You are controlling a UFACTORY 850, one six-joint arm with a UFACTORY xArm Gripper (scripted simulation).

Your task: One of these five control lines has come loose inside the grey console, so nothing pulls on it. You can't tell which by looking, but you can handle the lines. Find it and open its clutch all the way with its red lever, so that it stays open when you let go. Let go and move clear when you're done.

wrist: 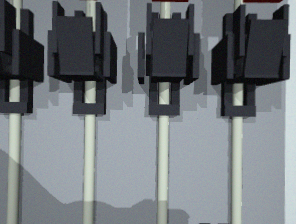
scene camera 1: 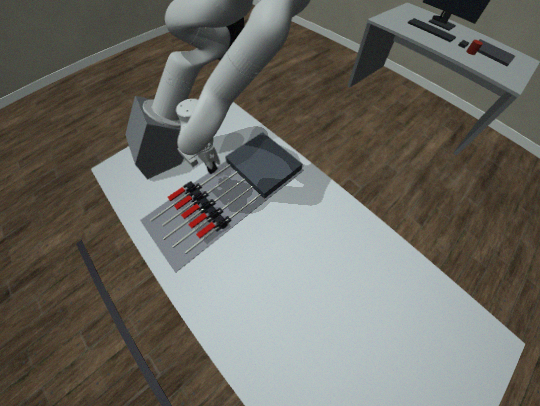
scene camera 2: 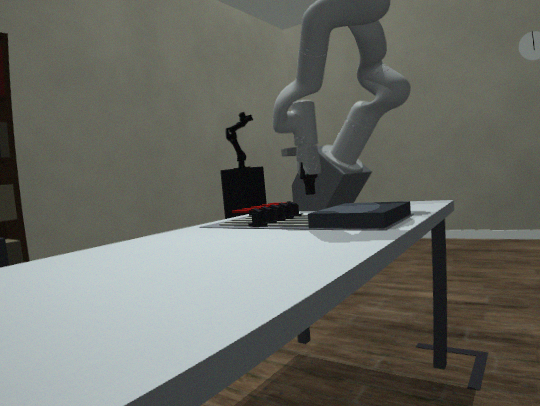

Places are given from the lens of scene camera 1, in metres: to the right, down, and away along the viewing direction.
grey plate point(scene camera 1: 177, 258): -0.36, 0.22, 0.85
